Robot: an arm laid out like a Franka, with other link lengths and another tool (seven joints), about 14 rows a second.
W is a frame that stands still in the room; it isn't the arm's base.
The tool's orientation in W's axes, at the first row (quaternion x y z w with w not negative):
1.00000 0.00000 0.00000 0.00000
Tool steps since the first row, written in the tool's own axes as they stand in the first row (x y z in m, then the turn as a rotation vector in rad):
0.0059 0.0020 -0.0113 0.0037 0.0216 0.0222
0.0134 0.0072 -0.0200 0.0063 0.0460 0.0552
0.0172 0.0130 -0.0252 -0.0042 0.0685 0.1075
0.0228 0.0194 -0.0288 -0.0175 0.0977 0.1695
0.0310 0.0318 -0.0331 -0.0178 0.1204 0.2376
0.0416 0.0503 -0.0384 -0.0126 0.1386 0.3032
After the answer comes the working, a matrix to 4 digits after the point.
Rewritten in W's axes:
0.0059 -0.0020 0.0113 0.0037 -0.0216 -0.0222
0.0134 -0.0072 0.0200 0.0063 -0.0460 -0.0552
0.0172 -0.0130 0.0252 -0.0042 -0.0685 -0.1075
0.0228 -0.0194 0.0288 -0.0175 -0.0977 -0.1695
0.0310 -0.0318 0.0331 -0.0178 -0.1204 -0.2376
0.0416 -0.0503 0.0384 -0.0126 -0.1386 -0.3032

The tool's axes in the first row as the columns of a matrix, in W's axes (rounded; the answer above uses it unrounded):
1.0000 0.0000 0.0000
0.0000 -1.0000 0.0000
0.0000 0.0000 -1.0000

